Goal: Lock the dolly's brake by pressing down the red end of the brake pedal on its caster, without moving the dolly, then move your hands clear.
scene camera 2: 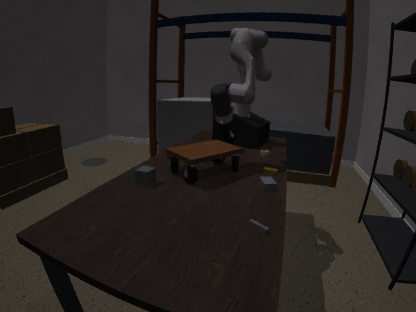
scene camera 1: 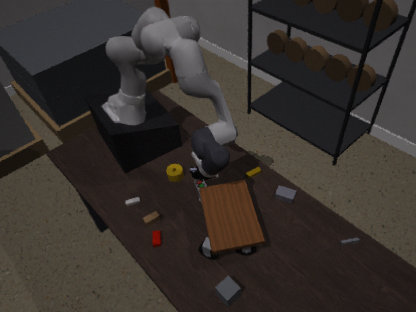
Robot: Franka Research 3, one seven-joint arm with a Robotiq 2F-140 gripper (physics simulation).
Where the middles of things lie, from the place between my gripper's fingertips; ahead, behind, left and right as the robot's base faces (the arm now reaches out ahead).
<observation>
I see the dolly [scene camera 1: 232,224] 250 mm ahead of my hand, 80 mm to the right of it and 20 mm above it.
</observation>
